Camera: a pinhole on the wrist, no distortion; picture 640 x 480 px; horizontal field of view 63.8 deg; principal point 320.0 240.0 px. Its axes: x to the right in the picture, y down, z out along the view. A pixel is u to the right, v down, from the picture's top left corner.
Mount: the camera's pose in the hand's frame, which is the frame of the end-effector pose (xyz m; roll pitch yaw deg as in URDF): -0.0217 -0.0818 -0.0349 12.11 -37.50 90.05
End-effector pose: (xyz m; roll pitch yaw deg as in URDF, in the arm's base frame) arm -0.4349 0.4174 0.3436 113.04 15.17 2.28
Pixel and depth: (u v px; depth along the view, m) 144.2 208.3 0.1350
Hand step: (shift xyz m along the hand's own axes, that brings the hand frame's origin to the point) 0.0149 -0.1977 0.0403
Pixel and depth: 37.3 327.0 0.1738
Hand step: -0.0138 -0.2648 0.0466
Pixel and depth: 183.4 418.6 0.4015
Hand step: -0.0735 -0.4233 0.2348
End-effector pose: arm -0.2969 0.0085 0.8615 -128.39 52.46 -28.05
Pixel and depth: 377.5 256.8 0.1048
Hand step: -0.0030 -0.1353 0.0541
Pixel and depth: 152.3 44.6 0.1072
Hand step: 0.0407 -0.1681 0.0202
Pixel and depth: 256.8 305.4 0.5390
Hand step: 0.0247 -0.4639 0.3543
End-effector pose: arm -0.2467 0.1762 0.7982 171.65 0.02 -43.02
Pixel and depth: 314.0 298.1 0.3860
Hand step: 0.0168 -0.3207 0.2690
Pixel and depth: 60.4 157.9 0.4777
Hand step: 0.1535 -0.5476 0.1761
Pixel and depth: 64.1 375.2 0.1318
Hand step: -0.0278 -0.2167 0.0332
